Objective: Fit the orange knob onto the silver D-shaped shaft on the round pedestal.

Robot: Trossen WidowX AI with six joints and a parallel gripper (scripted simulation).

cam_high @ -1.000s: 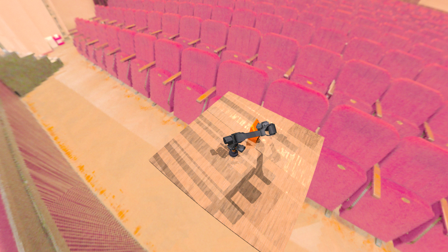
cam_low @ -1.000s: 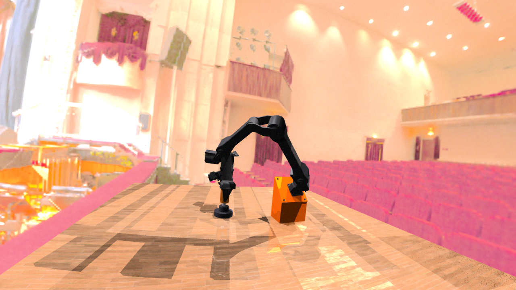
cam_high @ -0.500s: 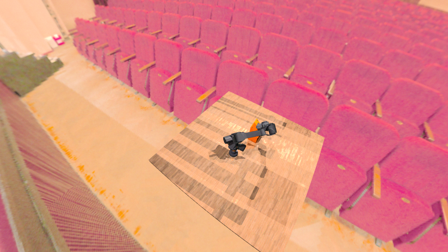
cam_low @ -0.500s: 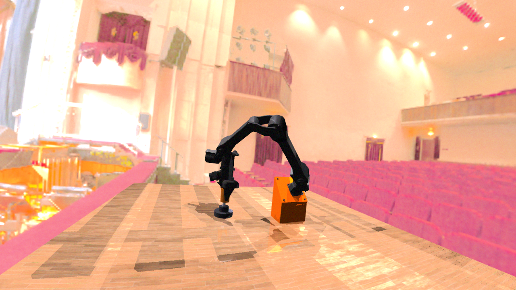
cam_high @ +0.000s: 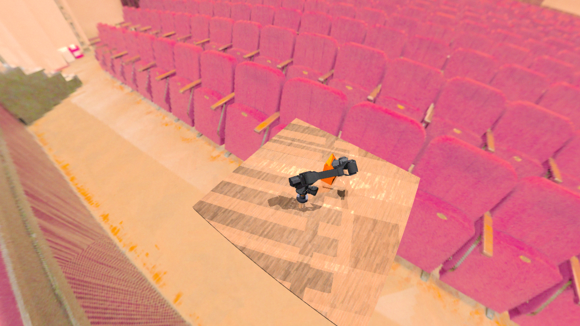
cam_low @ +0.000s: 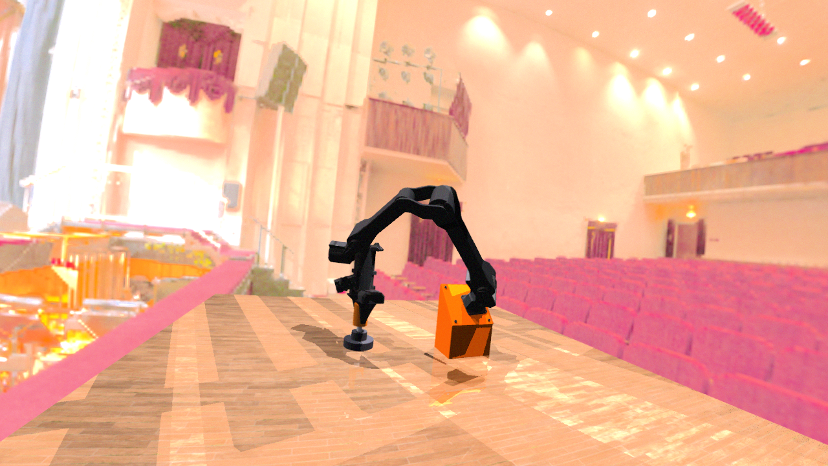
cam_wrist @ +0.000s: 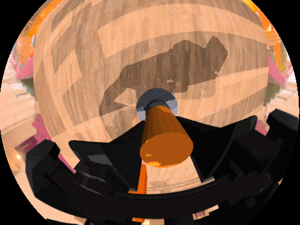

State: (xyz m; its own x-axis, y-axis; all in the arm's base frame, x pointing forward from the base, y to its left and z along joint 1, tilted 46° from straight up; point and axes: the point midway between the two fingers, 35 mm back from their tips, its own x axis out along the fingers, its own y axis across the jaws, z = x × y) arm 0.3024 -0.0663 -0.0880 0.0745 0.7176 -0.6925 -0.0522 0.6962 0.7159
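Right now the orange knob is 40 mm above my gripper tip. Also, from my gripper tip: round pedestal (40 mm below).
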